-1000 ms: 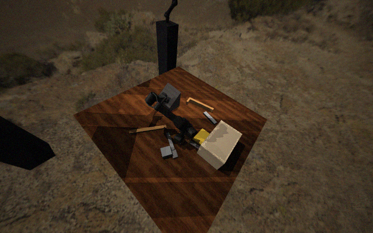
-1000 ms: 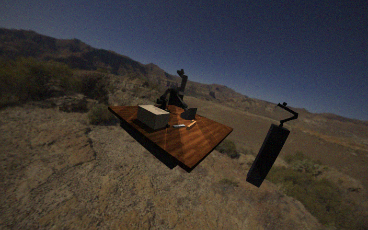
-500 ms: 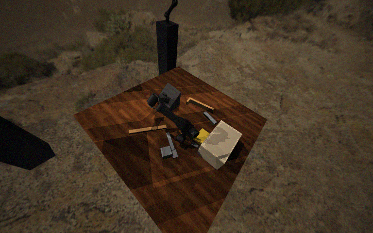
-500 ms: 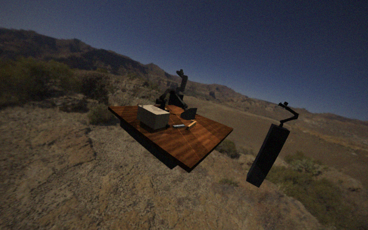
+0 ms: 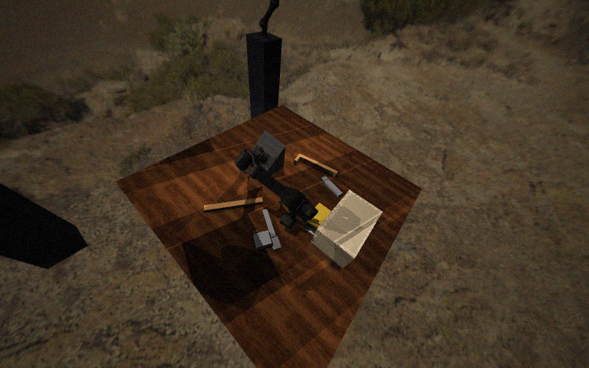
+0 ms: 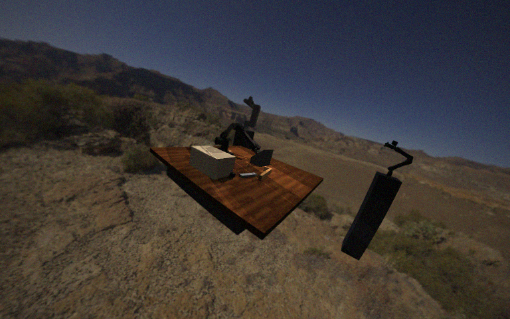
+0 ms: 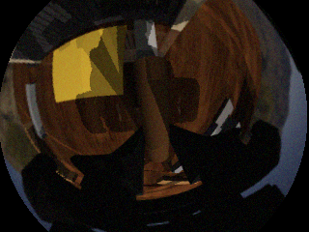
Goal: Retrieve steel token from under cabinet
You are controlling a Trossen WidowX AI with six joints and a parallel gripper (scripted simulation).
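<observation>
My gripper tip is now 130 mm to the left of the grey scraper and 30 mm past it. From my gripper tip the other things lie so: steel token: 220 mm ahead, 90 mm to the left, 10 mm below; wooden stick: 280 mm behind, 150 mm to the right; grey block: 190 mm to the right, 30 mm behind, 10 mm above.
</observation>
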